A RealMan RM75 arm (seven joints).
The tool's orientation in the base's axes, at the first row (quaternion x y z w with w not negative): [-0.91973, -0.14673, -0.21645, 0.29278]
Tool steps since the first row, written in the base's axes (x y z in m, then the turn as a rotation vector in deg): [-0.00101, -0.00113, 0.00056, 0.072, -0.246, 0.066]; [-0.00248, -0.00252, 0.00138, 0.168, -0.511, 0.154]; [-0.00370, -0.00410, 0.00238, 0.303, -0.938, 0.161]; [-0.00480, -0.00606, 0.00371, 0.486, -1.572, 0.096]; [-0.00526, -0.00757, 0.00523, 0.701, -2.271, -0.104]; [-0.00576, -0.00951, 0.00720, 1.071, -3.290, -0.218]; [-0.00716, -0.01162, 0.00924, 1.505, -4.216, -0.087]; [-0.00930, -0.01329, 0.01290, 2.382, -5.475, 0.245]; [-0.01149, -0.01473, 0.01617, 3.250, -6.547, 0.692]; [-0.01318, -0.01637, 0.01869, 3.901, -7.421, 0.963]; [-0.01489, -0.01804, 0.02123, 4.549, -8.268, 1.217]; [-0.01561, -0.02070, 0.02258, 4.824, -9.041, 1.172]
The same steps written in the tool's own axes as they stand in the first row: [-0.00076, 0.00022, -0.00141, 0.059, 0.190, -0.174]; [-0.00183, 0.00034, -0.00331, 0.146, 0.395, -0.368]; [-0.00263, 0.00062, -0.00537, 0.205, 0.781, -0.588]; [-0.00322, 0.00109, -0.00787, 0.241, 1.382, -0.865]; [-0.00309, 0.00138, -0.01004, 0.230, 2.111, -1.072]; [-0.00285, 0.00177, -0.01282, 0.348, 3.113, -1.486]; [-0.00337, 0.00190, -0.01602, 0.654, 3.950, -2.005]; [-0.00369, 0.00062, -0.02039, 1.391, 5.129, -2.733]; [-0.00420, -0.00067, -0.02434, 2.203, 6.103, -3.436]; [-0.00467, -0.00125, -0.02771, 2.771, 6.919, -3.958]; [-0.00516, -0.00182, -0.03111, 3.332, 7.721, -4.452]; [-0.00551, -0.00066, -0.03393, 3.437, 8.458, -4.798]
